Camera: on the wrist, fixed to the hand. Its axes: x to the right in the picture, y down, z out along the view.
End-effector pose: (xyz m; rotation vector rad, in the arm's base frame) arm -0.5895 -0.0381 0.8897 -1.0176 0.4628 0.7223
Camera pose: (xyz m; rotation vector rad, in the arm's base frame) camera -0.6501 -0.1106 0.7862 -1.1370 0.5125 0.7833
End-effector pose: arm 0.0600 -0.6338 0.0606 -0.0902 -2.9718 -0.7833
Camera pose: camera 0.0689 -0.6182 0.1996 -0.1631 -2.8524 -0.9286
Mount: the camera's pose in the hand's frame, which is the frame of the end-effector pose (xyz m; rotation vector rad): 0.0028 0.0823 -0.1134 -0.1131 0.0598 0.0635
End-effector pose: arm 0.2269 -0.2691 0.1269 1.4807 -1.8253 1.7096
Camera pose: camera 0.1120 -0.1904 0.1116 1.3270 -1.9227 1.6308
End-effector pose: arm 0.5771 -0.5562 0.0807 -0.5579 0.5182 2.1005
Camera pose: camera 0.5293 -0.6602 -0.0002 -0.6788 0.4582 2.1890
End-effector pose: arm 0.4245 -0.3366 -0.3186 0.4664 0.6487 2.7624
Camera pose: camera 0.3656 -0.4503 -0.3756 0.3877 0.4956 2.8640
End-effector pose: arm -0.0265 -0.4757 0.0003 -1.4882 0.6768 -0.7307
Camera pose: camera -0.1121 -0.5522 -0.0800 -1.5453 0.8187 -0.7000
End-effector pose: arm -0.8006 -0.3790 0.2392 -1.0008 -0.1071 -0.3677
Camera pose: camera -0.7782 -0.4349 0.1127 -1.1013 -0.0004 -0.3482
